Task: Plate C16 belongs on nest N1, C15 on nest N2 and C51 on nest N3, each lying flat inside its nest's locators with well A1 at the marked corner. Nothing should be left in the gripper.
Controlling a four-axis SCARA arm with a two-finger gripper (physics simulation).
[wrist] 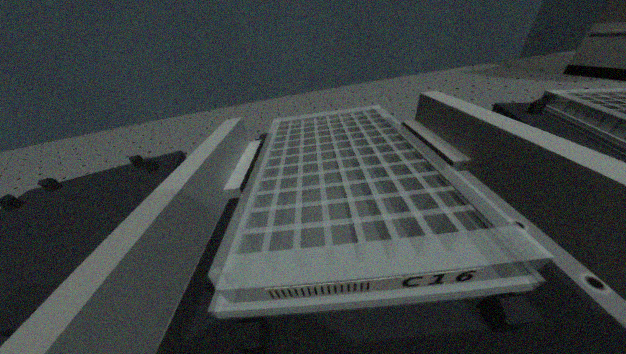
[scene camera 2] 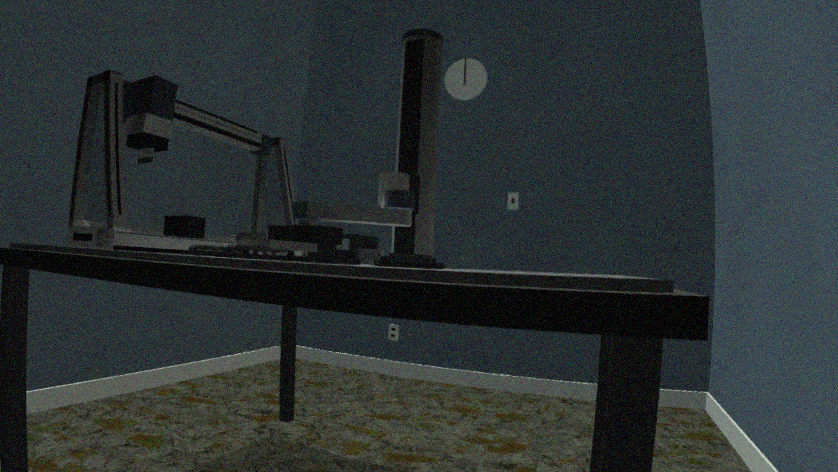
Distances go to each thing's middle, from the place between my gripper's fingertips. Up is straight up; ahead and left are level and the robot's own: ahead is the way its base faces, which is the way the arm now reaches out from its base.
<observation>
My hand is 850 mm past the low black unit (scene camera 2: 356, 240), 330 mm to the left of it and 20 mm below it.
</observation>
